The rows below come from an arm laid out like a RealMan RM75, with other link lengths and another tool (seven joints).
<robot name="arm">
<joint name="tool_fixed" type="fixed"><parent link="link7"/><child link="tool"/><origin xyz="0.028 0.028 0.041" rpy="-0.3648 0 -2.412"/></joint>
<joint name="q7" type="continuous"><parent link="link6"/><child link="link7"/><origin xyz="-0.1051 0 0" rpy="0 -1.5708 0"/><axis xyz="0 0 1"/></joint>
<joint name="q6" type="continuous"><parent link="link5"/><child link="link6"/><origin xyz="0 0 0" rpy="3.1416 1.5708 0"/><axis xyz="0 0 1"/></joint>
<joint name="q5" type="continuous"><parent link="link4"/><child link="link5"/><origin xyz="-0.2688 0 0" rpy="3.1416 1.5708 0"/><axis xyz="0 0 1"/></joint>
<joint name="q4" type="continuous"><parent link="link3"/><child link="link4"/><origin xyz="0 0 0" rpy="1.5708 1.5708 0"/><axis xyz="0 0 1"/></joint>
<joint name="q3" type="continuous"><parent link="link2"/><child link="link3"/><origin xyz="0.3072 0 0" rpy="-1.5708 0 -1.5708"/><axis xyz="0 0 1"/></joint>
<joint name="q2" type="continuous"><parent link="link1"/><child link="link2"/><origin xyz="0 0 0" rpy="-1.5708 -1.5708 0"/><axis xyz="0 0 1"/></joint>
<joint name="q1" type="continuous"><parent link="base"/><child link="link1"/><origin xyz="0 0 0.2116"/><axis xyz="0 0 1"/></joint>
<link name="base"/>
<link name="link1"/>
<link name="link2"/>
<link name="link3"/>
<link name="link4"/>
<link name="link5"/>
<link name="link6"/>
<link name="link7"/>
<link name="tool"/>
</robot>
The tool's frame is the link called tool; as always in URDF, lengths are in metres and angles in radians. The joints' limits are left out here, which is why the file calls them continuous.
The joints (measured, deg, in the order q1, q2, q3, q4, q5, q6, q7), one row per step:
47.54 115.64 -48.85 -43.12 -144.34 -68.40 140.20
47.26 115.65 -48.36 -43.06 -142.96 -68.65 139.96
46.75 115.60 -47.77 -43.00 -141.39 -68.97 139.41
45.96 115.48 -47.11 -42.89 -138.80 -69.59 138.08
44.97 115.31 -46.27 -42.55 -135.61 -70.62 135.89
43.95 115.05 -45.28 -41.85 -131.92 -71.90 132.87
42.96 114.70 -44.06 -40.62 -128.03 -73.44 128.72
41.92 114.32 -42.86 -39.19 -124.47 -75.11 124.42
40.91 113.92 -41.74 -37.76 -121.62 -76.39 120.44
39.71 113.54 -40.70 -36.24 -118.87 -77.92 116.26
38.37 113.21 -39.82 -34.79 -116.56 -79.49 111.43
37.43 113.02 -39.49 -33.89 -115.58 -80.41 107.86
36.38 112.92 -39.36 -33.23 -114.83 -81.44 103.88
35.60 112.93 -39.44 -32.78 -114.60 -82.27 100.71
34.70 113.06 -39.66 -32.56 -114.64 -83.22 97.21
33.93 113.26 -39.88 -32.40 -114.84 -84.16 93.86
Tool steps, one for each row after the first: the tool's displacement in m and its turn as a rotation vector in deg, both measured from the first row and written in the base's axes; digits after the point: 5 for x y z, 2 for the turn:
0.00005 -0.00096 0.00135 0.24 1.64 -0.22
0.00203 -0.00281 0.00362 0.52 3.38 -0.41
0.00439 -0.00624 0.00679 0.74 5.84 -0.14
0.00790 -0.01166 0.01016 0.73 8.74 0.60
0.01168 -0.01814 0.01396 0.69 11.95 1.94
0.01633 -0.02598 0.01763 0.62 15.19 4.07
0.02237 -0.03481 0.02109 0.66 18.12 6.30
0.02979 -0.04296 0.02462 1.13 20.33 8.27
0.03853 -0.05304 0.02755 1.61 22.43 10.33
0.04829 -0.06486 0.02938 2.10 23.79 12.95
0.05557 -0.07366 0.02897 2.21 23.88 14.98
0.06276 -0.08378 0.02764 2.13 23.52 17.50
0.06793 -0.09224 0.02495 1.69 22.96 19.61
0.07323 -0.10212 0.02117 0.98 22.08 22.08
0.07744 -0.11151 0.01689 0.16 21.24 24.57

